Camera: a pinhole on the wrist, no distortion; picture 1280 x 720 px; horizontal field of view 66.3 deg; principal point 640.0 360.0 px. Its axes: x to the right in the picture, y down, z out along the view. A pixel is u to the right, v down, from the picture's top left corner.
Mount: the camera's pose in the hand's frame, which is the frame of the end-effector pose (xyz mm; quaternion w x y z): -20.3 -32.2 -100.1 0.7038 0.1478 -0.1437 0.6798
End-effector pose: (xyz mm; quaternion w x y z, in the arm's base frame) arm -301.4 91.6 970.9 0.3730 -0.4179 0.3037 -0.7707
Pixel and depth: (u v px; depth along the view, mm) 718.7 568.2 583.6
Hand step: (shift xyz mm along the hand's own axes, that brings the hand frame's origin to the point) -143.4 -220.8 454.4
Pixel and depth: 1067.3 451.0 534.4
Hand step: -62.6 -33.1 483.5
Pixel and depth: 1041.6 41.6 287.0
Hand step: 76.6 -43.4 208.8
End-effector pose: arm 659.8 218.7 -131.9 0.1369 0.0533 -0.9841 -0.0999
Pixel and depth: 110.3 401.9 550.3
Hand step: -54.8 -525.5 283.8
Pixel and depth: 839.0 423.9 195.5
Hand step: -31.9 -74.4 95.0
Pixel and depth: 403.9 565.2 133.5
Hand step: -49.5 -114.6 9.4
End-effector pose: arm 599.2 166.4 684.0 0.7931 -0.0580 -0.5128 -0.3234
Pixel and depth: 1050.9 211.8 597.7
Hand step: 77.9 -47.0 546.7
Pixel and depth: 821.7 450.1 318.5
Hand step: -48.0 -105.7 215.5
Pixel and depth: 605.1 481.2 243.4
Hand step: -51.0 -137.4 119.5
